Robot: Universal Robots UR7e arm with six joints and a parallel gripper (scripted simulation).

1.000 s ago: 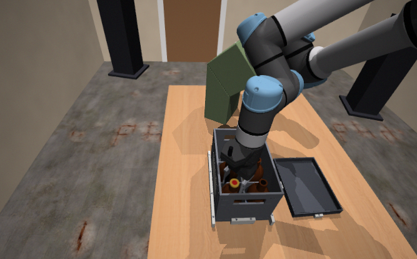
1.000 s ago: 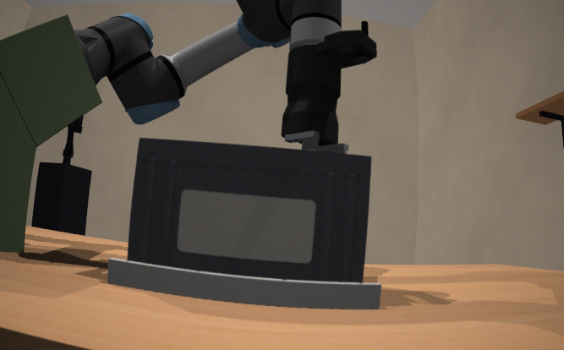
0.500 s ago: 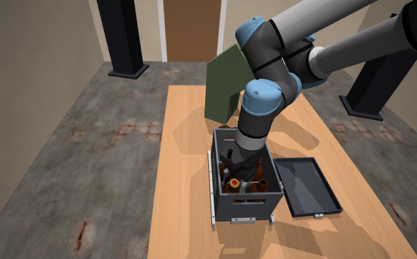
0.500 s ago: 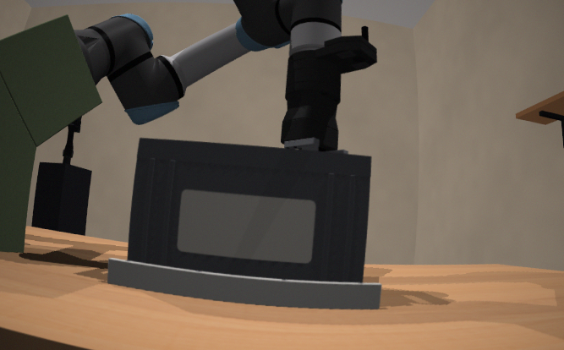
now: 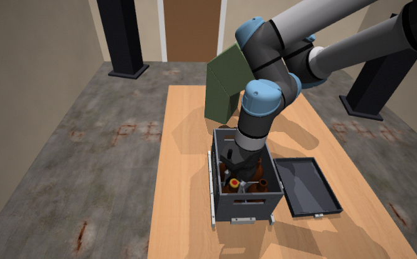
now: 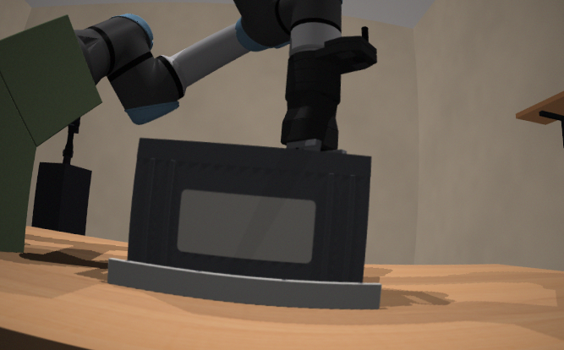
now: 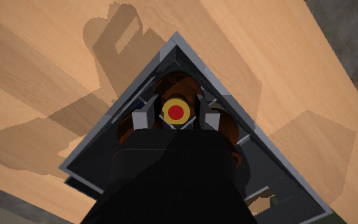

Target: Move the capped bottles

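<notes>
My gripper is now 60 mm above the brown capped bottle. Round my hand: dark grey tray (160 mm behind, 290 mm to the left, 130 mm below); then dark crate (100 mm behind, 20 mm to the left, 60 mm below); then open bottle (20 mm behind, 90 mm to the left, 60 mm below).
</notes>
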